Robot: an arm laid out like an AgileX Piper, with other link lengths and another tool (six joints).
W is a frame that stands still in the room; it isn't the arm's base.
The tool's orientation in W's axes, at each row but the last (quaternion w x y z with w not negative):
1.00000 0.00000 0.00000 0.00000
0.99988 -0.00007 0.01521 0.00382
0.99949 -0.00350 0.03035 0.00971
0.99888 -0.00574 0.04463 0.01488
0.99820 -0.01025 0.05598 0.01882
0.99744 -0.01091 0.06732 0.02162
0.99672 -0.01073 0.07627 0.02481
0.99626 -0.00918 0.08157 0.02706
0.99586 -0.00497 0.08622 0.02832
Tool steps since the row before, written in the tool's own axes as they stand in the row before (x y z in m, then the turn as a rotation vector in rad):
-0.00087 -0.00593 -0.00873 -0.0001 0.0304 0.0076
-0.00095 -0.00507 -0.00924 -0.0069 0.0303 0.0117
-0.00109 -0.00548 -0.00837 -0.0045 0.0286 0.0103
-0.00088 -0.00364 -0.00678 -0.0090 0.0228 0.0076
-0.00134 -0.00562 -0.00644 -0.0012 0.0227 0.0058
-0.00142 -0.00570 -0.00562 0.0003 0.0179 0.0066
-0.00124 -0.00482 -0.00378 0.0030 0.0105 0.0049
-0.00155 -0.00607 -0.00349 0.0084 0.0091 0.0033
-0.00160 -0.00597 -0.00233 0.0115 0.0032 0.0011
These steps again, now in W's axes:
-0.00087 -0.00593 -0.00873 -0.0001 0.0304 0.0076
-0.00119 -0.00508 -0.00921 -0.0068 0.0302 0.0119
-0.00149 -0.00556 -0.00825 -0.0044 0.0286 0.0104
-0.00137 -0.00375 -0.00664 -0.0090 0.0226 0.0081
-0.00183 -0.00581 -0.00614 -0.0014 0.0228 0.0055
-0.00190 -0.00589 -0.00527 0.0004 0.0181 0.0062
-0.00155 -0.00497 -0.00346 0.0032 0.0108 0.0042
-0.00176 -0.00622 -0.00311 0.0083 0.0096 0.0018
-0.00163 -0.00608 -0.00199 0.0113 0.0038 -0.0009

